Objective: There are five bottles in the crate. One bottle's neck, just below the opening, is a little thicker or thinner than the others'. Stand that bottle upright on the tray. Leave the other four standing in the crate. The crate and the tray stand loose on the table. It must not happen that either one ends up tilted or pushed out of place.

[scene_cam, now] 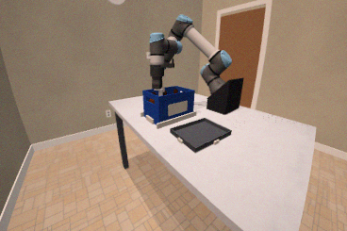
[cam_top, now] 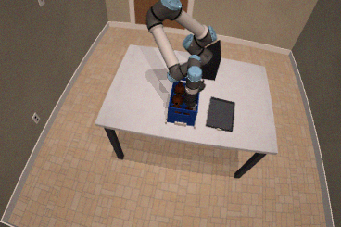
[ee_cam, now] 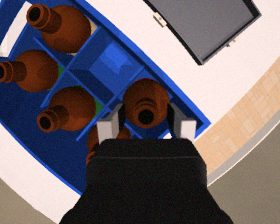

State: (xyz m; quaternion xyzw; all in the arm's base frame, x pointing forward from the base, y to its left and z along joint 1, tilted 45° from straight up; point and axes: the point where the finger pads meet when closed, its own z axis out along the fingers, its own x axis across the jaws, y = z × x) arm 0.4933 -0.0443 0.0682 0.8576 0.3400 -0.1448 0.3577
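Right now the bottle is 9 cm to the right of my hand and 7 cm below it. Round my hand: dark tray (23 cm to the left, 15 cm below, 7 cm behind); then blue crate (9 cm behind, 8 cm below, 5 cm to the right).
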